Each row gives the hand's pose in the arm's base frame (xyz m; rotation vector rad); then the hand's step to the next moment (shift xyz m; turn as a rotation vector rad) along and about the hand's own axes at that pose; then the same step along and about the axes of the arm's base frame.
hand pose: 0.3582 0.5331 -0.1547 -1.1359 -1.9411 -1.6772
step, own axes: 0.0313 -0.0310 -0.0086 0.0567 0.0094 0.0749
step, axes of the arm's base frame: -0.0447 0.0032 0.0032 -0.0103 0.0898 0.0272
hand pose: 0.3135 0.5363 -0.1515 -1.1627 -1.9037 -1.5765
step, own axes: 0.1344 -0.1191 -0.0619 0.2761 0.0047 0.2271
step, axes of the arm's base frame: -0.1837 -0.0144 0.0462 -0.1097 0.3072 0.1463
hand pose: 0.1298 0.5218 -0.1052 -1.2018 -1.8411 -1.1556
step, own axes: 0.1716 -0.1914 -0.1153 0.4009 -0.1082 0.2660
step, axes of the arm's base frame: -0.2355 -0.0808 0.1319 -0.2627 0.3657 0.2011
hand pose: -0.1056 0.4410 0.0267 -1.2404 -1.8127 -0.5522
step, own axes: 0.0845 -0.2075 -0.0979 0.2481 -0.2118 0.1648
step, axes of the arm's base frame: -0.1617 -0.1129 0.1445 -0.2939 0.1669 0.1390
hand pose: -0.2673 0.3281 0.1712 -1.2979 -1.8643 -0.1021
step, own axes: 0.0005 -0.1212 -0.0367 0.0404 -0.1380 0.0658
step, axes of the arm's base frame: -0.0762 -0.0736 0.0694 -0.1539 -0.0011 0.0364
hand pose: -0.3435 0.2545 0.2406 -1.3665 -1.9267 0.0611
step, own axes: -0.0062 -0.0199 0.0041 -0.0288 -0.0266 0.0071
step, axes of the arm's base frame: -0.0173 -0.0121 0.0025 -0.0212 -0.0325 -0.0090
